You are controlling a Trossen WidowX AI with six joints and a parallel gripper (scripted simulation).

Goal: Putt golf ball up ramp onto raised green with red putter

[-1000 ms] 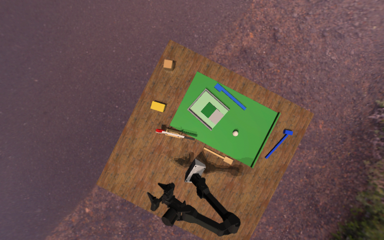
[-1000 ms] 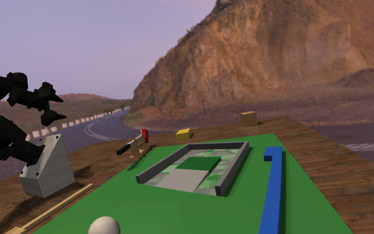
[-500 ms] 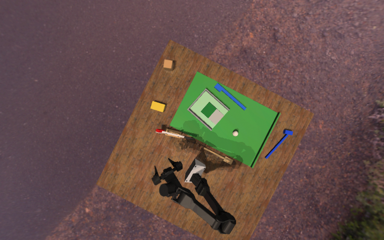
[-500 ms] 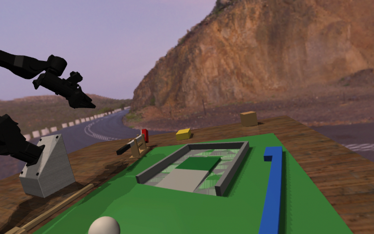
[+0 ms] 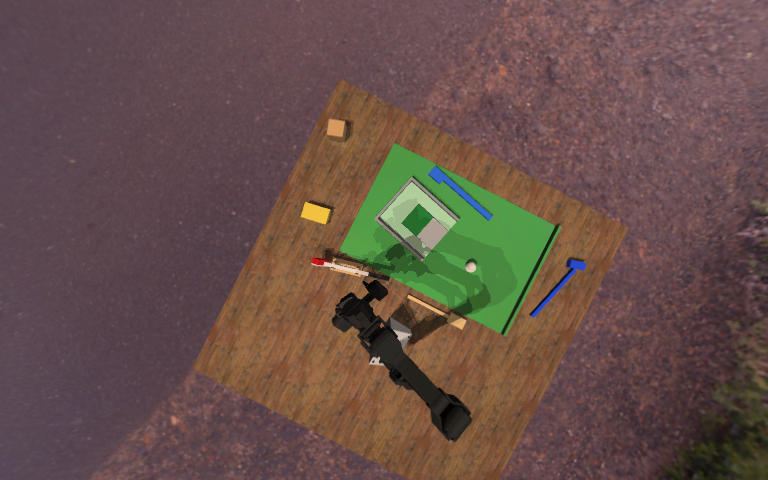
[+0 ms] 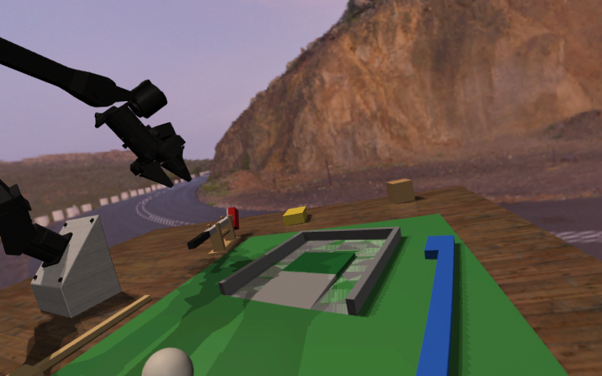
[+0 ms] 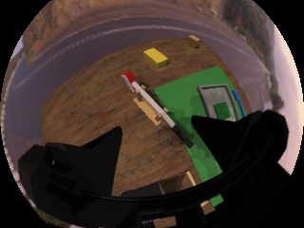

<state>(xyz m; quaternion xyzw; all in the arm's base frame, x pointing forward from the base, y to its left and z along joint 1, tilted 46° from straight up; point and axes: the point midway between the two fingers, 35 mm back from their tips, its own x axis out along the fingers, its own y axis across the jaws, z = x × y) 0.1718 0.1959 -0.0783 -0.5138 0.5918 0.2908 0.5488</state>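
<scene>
Right now the red putter is 130 mm below my gripper tip, 50 mm to the left of it and 40 mm ahead of it. From my gripper tip the other things lie so: yellow block 260 mm to the left, 170 mm below, 170 mm ahead; then wooden stand 150 mm below, 70 mm to the left, 40 mm ahead; then green mat 310 mm ahead, 250 mm to the right, 180 mm below.
</scene>
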